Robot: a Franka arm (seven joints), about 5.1 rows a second.
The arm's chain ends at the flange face. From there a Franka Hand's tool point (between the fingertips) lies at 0.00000 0.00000 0.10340 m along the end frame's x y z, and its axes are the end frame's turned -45 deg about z.
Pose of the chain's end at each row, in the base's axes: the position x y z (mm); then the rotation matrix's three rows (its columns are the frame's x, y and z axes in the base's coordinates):
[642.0 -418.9 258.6], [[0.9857 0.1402 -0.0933], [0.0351 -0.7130 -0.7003], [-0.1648 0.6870 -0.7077]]
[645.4 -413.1 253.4], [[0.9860 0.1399 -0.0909], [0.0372 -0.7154 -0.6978], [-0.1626 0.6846 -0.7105]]
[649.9 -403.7 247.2], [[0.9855 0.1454 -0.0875], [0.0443 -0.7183 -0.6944], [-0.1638 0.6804 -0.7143]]
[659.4 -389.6 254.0], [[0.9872 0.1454 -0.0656], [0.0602 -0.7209 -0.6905], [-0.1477 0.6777 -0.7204]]
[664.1 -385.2 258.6], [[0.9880 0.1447 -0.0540], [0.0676 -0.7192 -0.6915], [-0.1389 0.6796 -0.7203]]
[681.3 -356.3 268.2], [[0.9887 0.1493 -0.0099], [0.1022 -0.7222 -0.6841], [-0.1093 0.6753 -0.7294]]
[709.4 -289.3 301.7], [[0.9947 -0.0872 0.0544], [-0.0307 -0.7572 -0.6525], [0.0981 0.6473 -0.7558]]
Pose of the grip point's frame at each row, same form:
[632.4 -491.3 185.4], [[0.5979 0.7961 -0.0933], [0.5290 -0.4793 -0.7003], [-0.6023 0.3693 -0.7077]]
[636.0 -485.3 179.9], [[0.5983 0.7961 -0.0909], [0.5322 -0.4796 -0.6978], [-0.5991 0.3691 -0.7105]]
[640.9 -475.5 173.3], [[0.5940 0.7997 -0.0875], [0.5392 -0.4766 -0.6944], [-0.5969 0.3653 -0.7143]]
[652.6 -461.0 179.5], [[0.5952 0.8009 -0.0656], [0.5523 -0.4672 -0.6905], [-0.5836 0.3748 -0.7204]]
[658.5 -456.7 184.1], [[0.5963 0.8009 -0.0540], [0.5564 -0.4608 -0.6915], [-0.5788 0.3823 -0.7203]]
[680.3 -427.0 192.8], [[0.5935 0.8047 -0.0099], [0.5829 -0.4384 -0.6841], [-0.5548 0.4002 -0.7294]]
[715.0 -356.8 223.6], [[0.7650 0.6417 0.0544], [0.5137 -0.5571 -0.6525], [-0.3883 0.5271 -0.7558]]

